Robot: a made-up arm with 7 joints. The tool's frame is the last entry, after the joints.
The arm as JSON. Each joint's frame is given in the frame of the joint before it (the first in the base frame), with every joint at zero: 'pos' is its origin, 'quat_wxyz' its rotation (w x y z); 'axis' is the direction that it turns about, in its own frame. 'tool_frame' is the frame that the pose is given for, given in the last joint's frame.
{
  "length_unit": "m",
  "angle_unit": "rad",
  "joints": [
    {
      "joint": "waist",
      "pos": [
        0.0,
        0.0,
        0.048
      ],
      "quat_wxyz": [
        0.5,
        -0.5,
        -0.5,
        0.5
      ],
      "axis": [
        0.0,
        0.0,
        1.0
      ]
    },
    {
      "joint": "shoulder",
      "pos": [
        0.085,
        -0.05,
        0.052
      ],
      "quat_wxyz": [
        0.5,
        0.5,
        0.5,
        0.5
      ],
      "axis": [
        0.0,
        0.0,
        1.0
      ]
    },
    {
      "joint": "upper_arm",
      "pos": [
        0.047,
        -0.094,
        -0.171
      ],
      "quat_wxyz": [
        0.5,
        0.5,
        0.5,
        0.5
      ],
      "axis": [
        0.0,
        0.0,
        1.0
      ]
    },
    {
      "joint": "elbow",
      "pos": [
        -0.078,
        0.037,
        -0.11
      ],
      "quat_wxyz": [
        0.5,
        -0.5,
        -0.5,
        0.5
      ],
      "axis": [
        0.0,
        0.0,
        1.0
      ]
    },
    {
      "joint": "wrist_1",
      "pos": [
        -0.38,
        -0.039,
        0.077
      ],
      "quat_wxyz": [
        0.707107,
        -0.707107,
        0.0,
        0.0
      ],
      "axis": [
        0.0,
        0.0,
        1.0
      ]
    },
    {
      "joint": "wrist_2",
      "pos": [
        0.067,
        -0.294,
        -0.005
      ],
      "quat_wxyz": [
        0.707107,
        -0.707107,
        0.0,
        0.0
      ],
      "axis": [
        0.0,
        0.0,
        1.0
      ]
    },
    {
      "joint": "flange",
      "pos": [
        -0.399,
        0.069,
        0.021
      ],
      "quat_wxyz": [
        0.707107,
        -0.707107,
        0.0,
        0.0
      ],
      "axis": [
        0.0,
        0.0,
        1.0
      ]
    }
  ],
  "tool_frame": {
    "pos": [
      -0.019,
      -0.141,
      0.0
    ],
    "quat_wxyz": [
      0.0,
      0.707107,
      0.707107,
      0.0
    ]
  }
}
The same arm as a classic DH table. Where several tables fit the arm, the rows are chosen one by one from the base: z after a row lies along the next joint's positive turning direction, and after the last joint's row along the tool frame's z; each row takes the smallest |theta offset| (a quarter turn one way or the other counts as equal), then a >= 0, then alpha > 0; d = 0 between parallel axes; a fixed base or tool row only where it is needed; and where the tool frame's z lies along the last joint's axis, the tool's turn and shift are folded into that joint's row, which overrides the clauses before.
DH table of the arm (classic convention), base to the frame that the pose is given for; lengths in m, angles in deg. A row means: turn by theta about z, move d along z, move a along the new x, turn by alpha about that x. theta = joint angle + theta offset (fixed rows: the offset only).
base (fixed): theta0 -90, d 0.048, a 0, alpha 90
waist: theta0 90, d 0.052, a 0.05, alpha -90
shoulder: theta0 90, d -0.086, a 0.094, alpha -90
upper_arm: theta0 -90, d -0.063, a 0.037, alpha -90
elbow: theta0 0, d 0.155, a -0.38, alpha -90
wrist_1: theta0 0, d -0.044, a 0.067, alpha -90
wrist_2: theta0 0, d -0.273, a -0.399, alpha -90
flange: theta0 82.33, d 0, a -0.1423, alpha 180
tool (fixed): theta0 -7.67, d -0.069, a 0, alpha 0

